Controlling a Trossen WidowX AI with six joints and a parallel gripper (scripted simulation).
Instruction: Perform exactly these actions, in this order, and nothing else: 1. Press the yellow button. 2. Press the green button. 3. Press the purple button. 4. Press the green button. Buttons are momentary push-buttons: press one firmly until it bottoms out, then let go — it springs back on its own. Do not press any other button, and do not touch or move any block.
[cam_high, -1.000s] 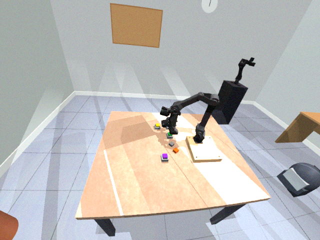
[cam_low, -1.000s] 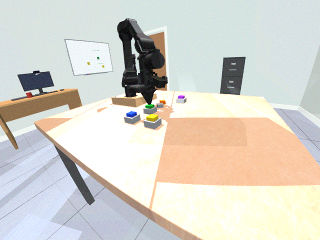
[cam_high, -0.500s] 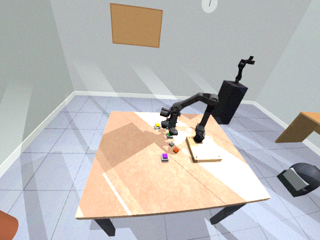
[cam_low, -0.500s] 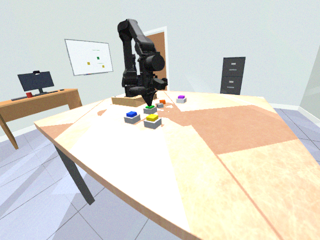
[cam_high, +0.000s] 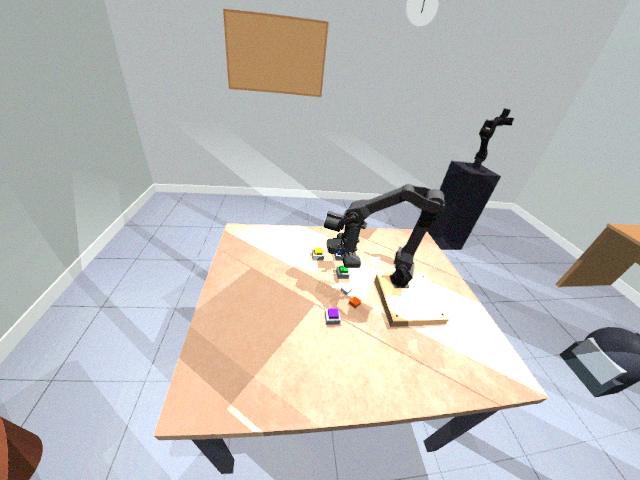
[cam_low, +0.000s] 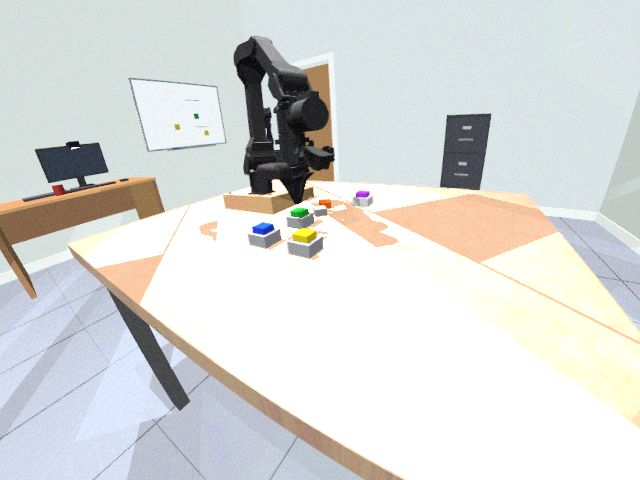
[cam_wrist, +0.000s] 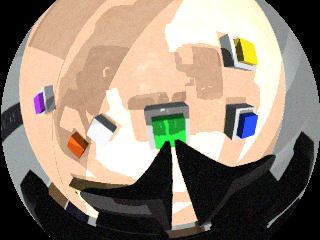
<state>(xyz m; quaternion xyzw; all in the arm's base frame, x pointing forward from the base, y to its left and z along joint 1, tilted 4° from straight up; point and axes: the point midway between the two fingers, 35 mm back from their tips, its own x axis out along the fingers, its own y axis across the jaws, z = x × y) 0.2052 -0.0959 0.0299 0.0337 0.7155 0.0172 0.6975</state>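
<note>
Right now my gripper tip is 20 mm above the green button. The rest, counted from my gripper tip: blue button: 120 mm to the right, 20 mm below, 10 mm behind; then yellow button: 120 mm to the right, 90 mm ahead, 20 mm below; then orange block: 150 mm to the left, 40 mm below, 10 mm behind.
</note>
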